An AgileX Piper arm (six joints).
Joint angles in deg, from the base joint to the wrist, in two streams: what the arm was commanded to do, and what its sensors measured. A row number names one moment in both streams.
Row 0, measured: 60.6 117.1 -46.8 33.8 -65.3 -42.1
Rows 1 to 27, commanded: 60.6 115.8 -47.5 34.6 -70.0 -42.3; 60.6 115.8 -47.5 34.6 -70.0 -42.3; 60.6 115.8 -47.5 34.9 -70.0 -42.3; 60.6 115.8 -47.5 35.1 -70.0 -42.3; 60.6 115.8 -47.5 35.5 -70.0 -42.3; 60.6 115.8 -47.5 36.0 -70.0 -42.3; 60.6 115.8 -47.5 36.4 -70.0 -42.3; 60.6 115.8 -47.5 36.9 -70.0 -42.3; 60.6 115.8 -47.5 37.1 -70.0 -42.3; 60.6 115.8 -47.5 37.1 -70.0 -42.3; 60.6 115.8 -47.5 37.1 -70.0 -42.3; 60.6 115.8 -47.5 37.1 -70.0 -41.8; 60.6 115.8 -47.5 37.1 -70.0 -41.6; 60.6 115.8 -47.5 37.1 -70.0 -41.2; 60.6 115.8 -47.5 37.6 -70.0 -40.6; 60.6 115.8 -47.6 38.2 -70.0 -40.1; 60.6 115.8 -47.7 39.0 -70.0 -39.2; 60.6 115.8 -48.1 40.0 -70.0 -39.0; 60.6 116.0 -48.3 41.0 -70.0 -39.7; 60.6 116.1 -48.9 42.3 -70.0 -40.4; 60.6 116.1 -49.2 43.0 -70.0 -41.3; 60.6 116.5 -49.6 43.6 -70.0 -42.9; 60.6 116.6 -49.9 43.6 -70.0 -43.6; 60.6 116.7 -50.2 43.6 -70.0 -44.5; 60.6 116.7 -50.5 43.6 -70.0 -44.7; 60.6 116.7 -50.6 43.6 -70.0 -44.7; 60.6 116.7 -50.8 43.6 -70.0 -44.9
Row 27, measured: 60.6 117.4 -49.4 44.4 -65.3 -42.9
